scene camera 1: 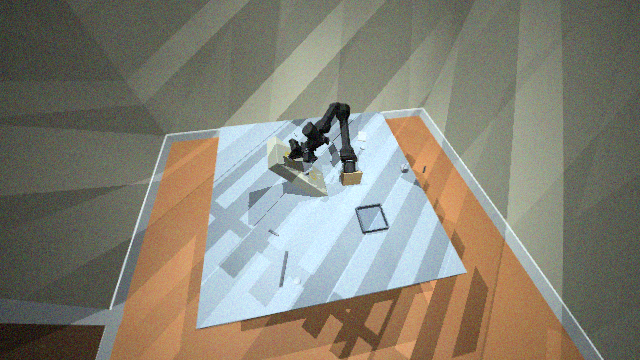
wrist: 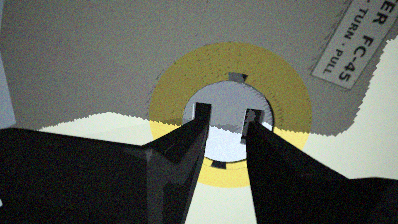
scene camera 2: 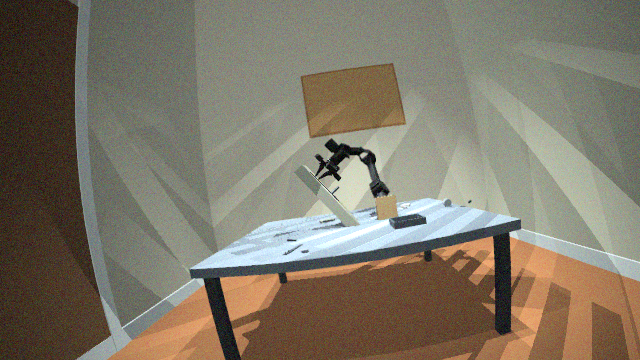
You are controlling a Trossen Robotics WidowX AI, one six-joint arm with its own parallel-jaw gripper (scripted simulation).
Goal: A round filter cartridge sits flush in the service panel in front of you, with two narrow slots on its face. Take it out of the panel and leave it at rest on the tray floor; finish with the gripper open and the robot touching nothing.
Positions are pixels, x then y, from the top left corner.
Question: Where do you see a tray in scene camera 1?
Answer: At 372, 218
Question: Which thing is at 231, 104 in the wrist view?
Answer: A round filter cartridge.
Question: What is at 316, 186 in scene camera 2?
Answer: A cream service panel.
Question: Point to a cream service panel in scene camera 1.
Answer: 277, 151
